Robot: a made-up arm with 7 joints. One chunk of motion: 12 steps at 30 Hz.
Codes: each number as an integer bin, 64 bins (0 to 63) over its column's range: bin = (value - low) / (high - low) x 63, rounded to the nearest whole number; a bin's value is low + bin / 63 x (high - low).
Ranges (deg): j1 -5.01..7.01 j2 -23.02..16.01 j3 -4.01..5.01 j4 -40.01..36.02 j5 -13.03..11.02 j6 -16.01..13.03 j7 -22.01..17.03
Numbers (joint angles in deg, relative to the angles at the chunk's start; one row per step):
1: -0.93 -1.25 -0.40 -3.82 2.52 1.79 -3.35
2: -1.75 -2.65 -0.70 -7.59 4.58 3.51 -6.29
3: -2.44 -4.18 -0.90 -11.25 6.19 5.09 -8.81
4: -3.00 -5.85 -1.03 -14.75 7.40 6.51 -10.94
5: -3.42 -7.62 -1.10 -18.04 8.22 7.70 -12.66
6: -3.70 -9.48 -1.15 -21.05 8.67 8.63 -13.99
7: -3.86 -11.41 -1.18 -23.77 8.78 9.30 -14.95
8: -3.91 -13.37 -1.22 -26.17 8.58 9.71 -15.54
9: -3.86 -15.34 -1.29 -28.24 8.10 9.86 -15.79
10: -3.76 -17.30 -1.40 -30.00 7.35 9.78 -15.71
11: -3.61 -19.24 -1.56 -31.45 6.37 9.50 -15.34
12: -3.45 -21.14 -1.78 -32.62 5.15 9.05 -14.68
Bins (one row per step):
1: 21 35 25 30 41 39 30
2: 17 33 23 27 46 42 25
3: 13 30 22 24 50 46 21
4: 11 28 21 21 54 49 18
5: 8 25 20 18 56 51 15
6: 7 22 20 16 57 53 13
7: 6 19 20 13 57 55 11
8: 6 16 19 11 57 56 10
9: 6 12 19 10 55 56 10
10: 7 9 18 8 53 56 10
11: 7 6 17 7 51 55 11
12: 8 3 16 6 48 54 12

